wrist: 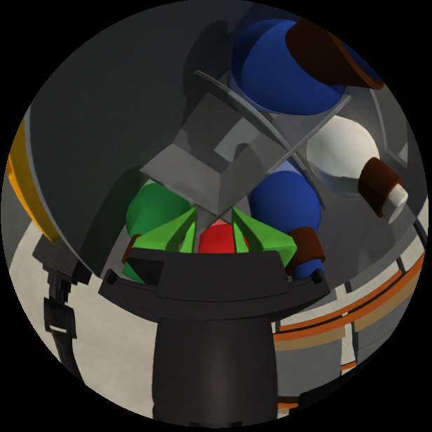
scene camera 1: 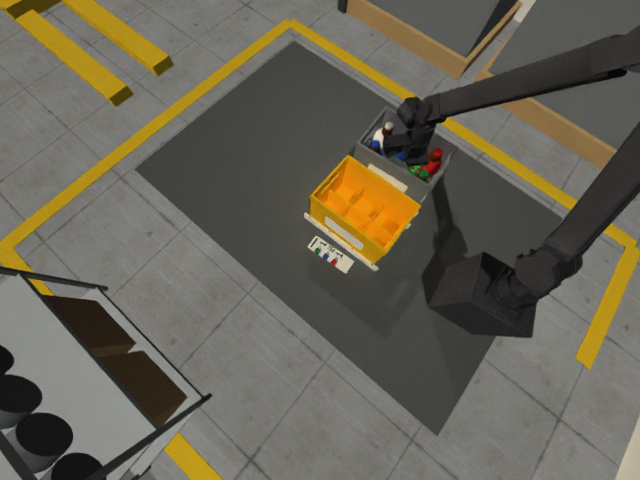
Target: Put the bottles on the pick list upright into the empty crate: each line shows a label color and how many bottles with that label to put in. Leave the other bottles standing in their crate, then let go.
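Pixels of known places: gripper, fingertip midpoint: [scene camera 1: 410,168]; arm's base, origin of the base link: [scene camera 1: 508,293].
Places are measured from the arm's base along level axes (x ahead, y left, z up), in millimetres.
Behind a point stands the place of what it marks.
The grey crate [scene camera 1: 370,156] {x 532, y -87, z -70 mm} [wrist: 195,162] holds a white bottle [scene camera 1: 379,137] {x 575, y -192, z -107 mm} [wrist: 342,150], a red bottle [scene camera 1: 432,164] {x 379, y -240, z -102 mm} [wrist: 220,239], a green bottle [scene camera 1: 423,176] {x 367, y -152, z -64 mm} [wrist: 156,210], a near blue bottle [wrist: 285,200] and a far blue bottle [wrist: 275,70]. One of its compartments has no bottle. My gripper [scene camera 1: 415,167] {x 426, y -198, z -136 mm} [wrist: 213,212] is slightly open inside this crate, between the green and near blue bottles. The red bottle shows beyond the finger gap, partly hidden. The yellow crate [scene camera 1: 323,219] {x 501, y 150, z -149 mm} [wrist: 36,210] is empty. The pick list [scene camera 1: 330,254] {x 412, y 199, z -224 mm} shows green, blue and red marks; its counts are too small to read.
The yellow crate stands close beside the grey crate on the dark mat [scene camera 1: 232,134] {x 1023, y 134, z -225 mm}. A second dark arm [scene camera 1: 594,206] {x 95, y -72, z 267 mm} reaches in at the right, above a dark box [scene camera 1: 454,299] {x 70, y 83, z -61 mm}. A cart [scene camera 1: 77,387] stands at the lower left.
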